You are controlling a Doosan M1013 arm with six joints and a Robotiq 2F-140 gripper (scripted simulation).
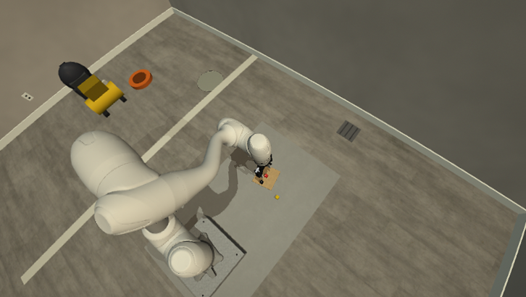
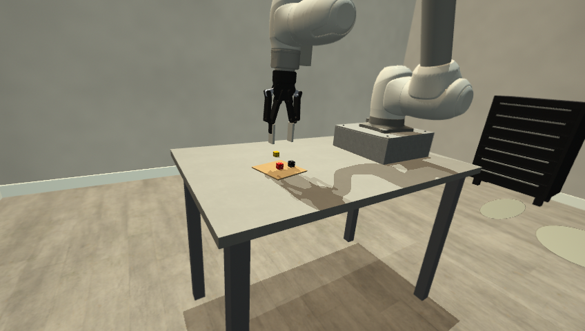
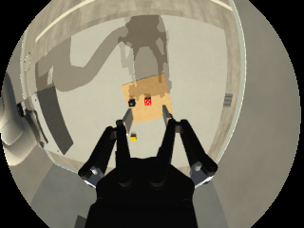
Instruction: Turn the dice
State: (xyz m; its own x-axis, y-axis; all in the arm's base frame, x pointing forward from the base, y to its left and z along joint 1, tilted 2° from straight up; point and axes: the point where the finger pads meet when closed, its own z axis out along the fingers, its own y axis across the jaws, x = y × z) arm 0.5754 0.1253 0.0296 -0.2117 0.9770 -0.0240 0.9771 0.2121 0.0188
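Now: hand 150 mm to the left of the yellow die, 120 mm above it and 40 mm past it. The rest, counted from my hand: tan mat 130 mm below; red die 120 mm below; small white die 120 mm below, 50 mm behind, 10 mm to the right.
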